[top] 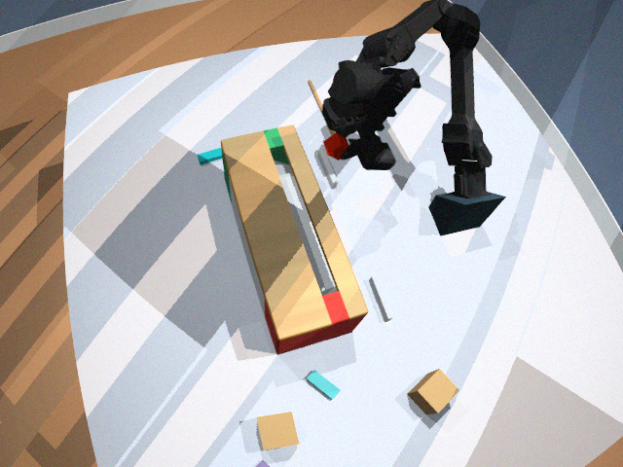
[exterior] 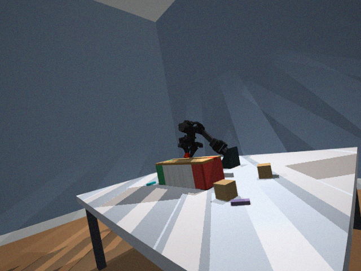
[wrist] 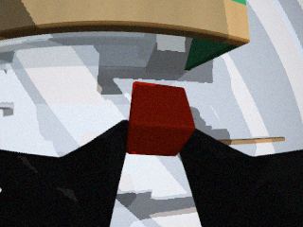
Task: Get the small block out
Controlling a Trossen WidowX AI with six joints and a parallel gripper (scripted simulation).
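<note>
Right now the red block is 20 mm above my gripper tip and 10 mm ahead of it. The rest, counted from my gripper tip: teal bar: 240 mm ahead, 120 mm to the right, 110 mm below; then box: 120 mm to the left, 90 mm ahead, 50 mm below; then purple bar: 540 mm to the left, 260 mm ahead, 110 mm below.
</note>
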